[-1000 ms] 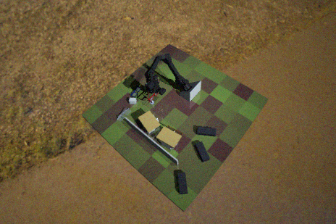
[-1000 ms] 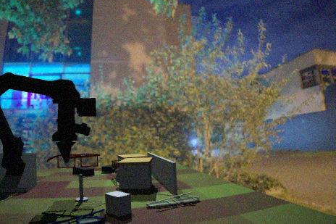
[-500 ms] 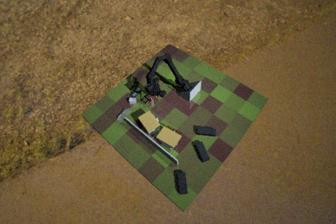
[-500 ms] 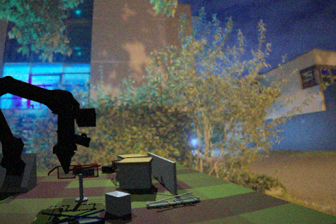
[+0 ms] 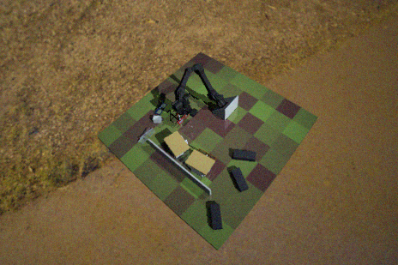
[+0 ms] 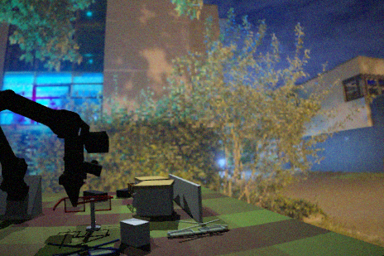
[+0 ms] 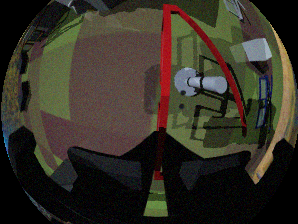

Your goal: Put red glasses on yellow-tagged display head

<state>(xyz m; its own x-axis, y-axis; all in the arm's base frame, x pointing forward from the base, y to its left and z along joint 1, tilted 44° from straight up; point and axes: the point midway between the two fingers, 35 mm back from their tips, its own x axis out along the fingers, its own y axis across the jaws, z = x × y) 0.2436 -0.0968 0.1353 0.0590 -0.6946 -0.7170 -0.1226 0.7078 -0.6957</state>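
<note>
The short post lies 6 cm ahead of my gripper tip, 4 cm below it and 3 cm to the right of it. Round my gripper tip: cube: 18 cm to the right, 18 cm ahead, 3 cm below; then long panel: 36 cm ahead, 26 cm to the left, 1 cm below.
</note>
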